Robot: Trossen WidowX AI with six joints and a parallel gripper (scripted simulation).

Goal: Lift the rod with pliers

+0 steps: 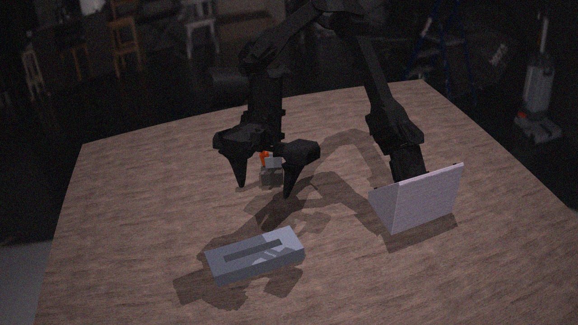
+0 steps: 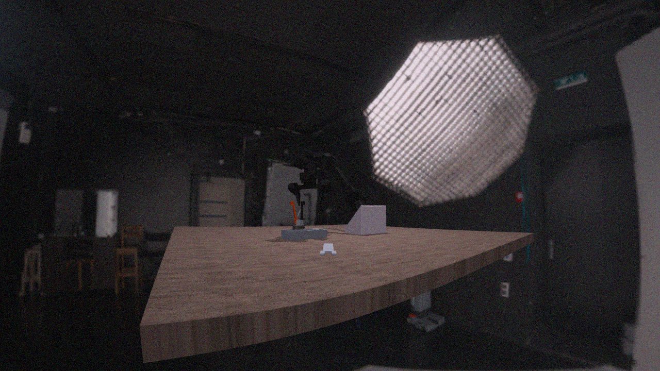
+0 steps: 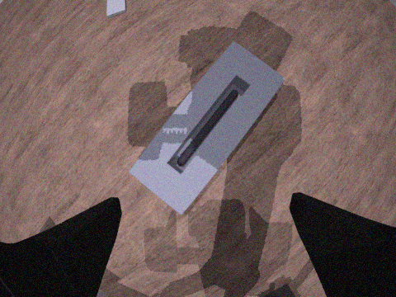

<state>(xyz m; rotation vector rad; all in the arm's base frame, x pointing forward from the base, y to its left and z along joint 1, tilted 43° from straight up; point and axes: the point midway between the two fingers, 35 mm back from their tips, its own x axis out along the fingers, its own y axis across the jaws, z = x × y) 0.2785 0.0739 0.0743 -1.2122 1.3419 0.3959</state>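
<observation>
Now: gripper tip 220 mm to the left of the orange handle and 30 mm above it. The rest, counted from my gripper tip: dark rod: 30 mm ahead, 40 mm to the left, 130 mm below; then small grey holster: 30 mm behind, 220 mm to the right, 130 mm below; then grey block: 40 mm ahead, 40 mm to the left, 120 mm below.
</observation>
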